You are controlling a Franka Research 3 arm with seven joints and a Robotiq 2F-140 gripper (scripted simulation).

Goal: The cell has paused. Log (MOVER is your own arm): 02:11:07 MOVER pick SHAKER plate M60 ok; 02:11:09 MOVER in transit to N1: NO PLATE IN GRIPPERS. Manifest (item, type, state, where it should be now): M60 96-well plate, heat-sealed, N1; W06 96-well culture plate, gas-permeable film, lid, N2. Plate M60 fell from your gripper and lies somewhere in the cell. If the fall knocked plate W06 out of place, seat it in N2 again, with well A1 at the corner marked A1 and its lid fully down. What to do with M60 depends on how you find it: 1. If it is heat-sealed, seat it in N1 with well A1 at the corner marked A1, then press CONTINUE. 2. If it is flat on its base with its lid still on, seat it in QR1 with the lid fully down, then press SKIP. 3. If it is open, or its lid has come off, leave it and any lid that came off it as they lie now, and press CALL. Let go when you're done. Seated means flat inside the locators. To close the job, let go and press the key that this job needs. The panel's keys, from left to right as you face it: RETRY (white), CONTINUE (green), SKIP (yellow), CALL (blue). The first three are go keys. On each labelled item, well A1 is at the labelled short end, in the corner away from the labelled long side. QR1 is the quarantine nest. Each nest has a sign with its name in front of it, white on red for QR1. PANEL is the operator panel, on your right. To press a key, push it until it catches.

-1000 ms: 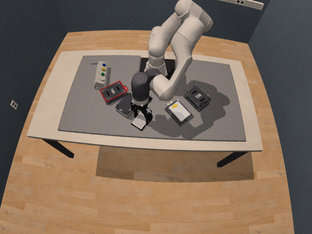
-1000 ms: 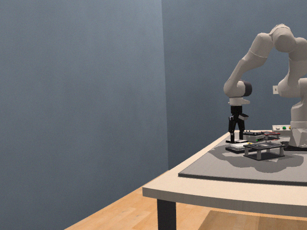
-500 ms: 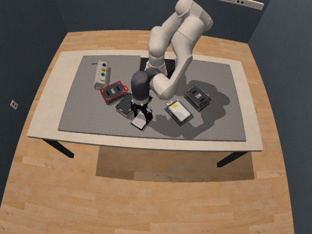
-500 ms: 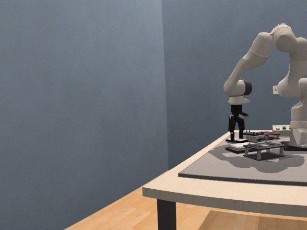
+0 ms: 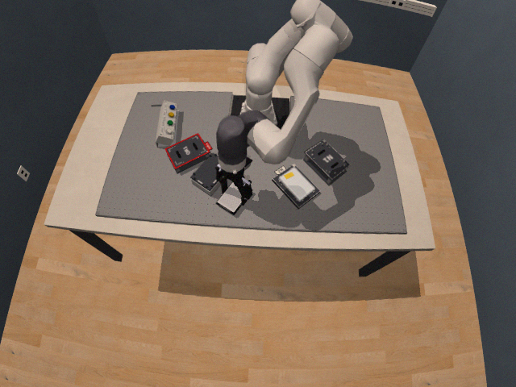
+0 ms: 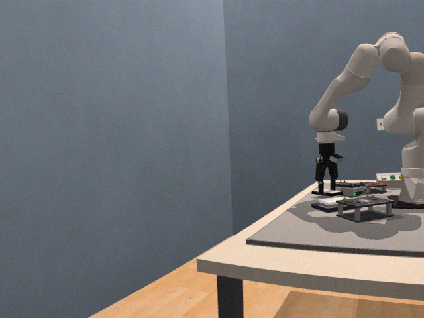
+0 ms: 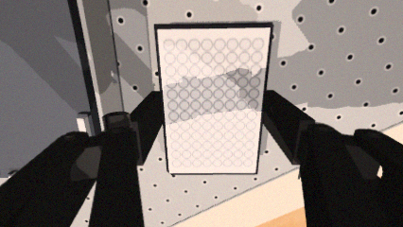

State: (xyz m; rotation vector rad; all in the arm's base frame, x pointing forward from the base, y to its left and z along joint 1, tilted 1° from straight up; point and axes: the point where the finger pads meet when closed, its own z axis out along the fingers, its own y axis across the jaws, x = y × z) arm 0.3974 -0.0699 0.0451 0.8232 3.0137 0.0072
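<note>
Right now my hand is 28 cm past the A1 mark, 37 cm to the right of it and 1 cm below it. The rest, counted from my hand: plate W06: 7 cm behind, 24 cm to the left, 1 cm below; shaker block: 6 cm behind, 11 cm to the right, 1 cm above; plate M60: 2 cm below.
</note>
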